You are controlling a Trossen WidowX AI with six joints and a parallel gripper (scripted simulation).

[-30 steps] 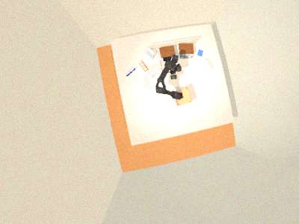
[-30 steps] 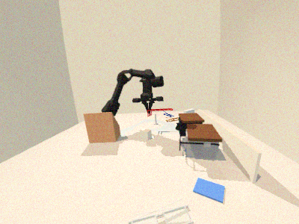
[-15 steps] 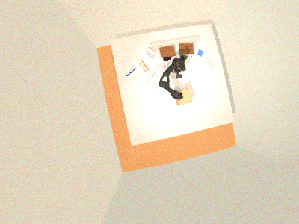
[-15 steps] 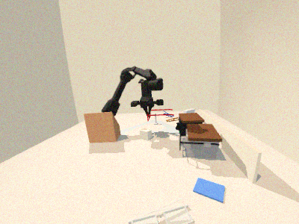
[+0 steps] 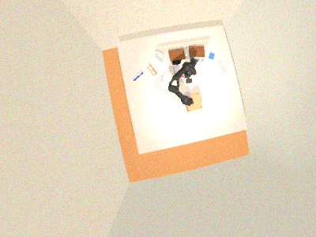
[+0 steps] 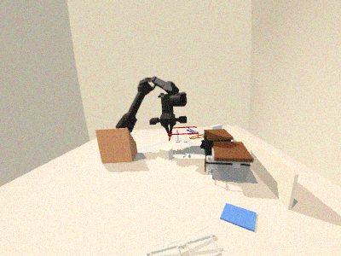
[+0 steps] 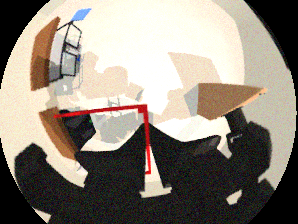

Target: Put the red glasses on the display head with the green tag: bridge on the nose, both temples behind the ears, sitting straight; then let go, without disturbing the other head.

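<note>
Now: gripper tip 80 mm above the white block, 20 mm to the left of it and 20 mm past it. The rest, counted from my gripper tip: blue card: 410 mm to the right, 180 mm ahead, 110 mm below; then low white wall panel: 350 mm ahead, 110 mm to the right, 60 mm below.
</note>
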